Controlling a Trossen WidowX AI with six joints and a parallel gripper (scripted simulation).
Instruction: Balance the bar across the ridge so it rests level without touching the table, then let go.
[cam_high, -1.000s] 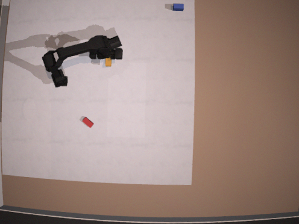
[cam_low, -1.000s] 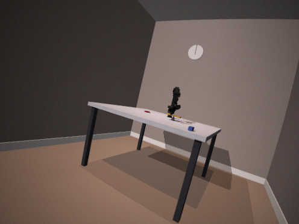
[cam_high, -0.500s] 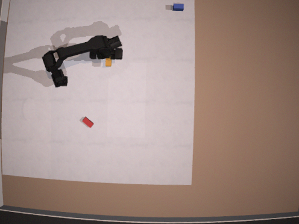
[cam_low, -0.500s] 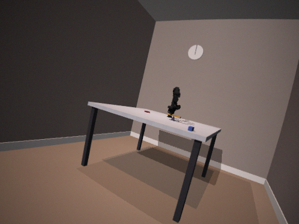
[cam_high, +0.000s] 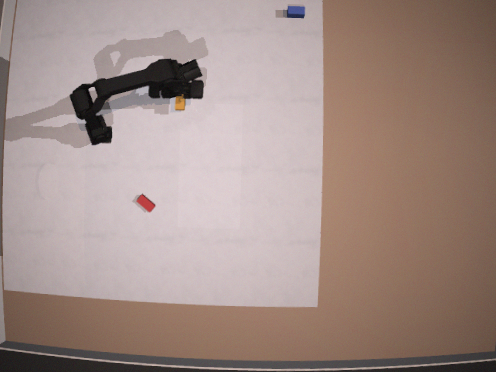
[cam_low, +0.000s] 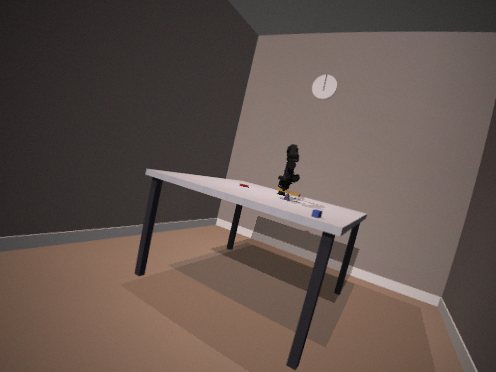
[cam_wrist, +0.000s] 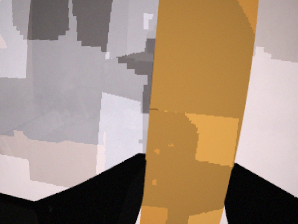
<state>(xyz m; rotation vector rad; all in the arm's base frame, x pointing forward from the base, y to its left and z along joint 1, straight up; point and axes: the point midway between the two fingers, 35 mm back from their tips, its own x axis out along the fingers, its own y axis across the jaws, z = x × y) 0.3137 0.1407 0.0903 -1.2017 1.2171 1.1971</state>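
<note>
Now: the orange bar 30 mm to the left of my gripper tip. Round my gripper tip: red block (400 mm to the right, 130 mm behind, 50 mm below); then blue block (430 mm ahead, 360 mm to the left, 40 mm below).
</note>
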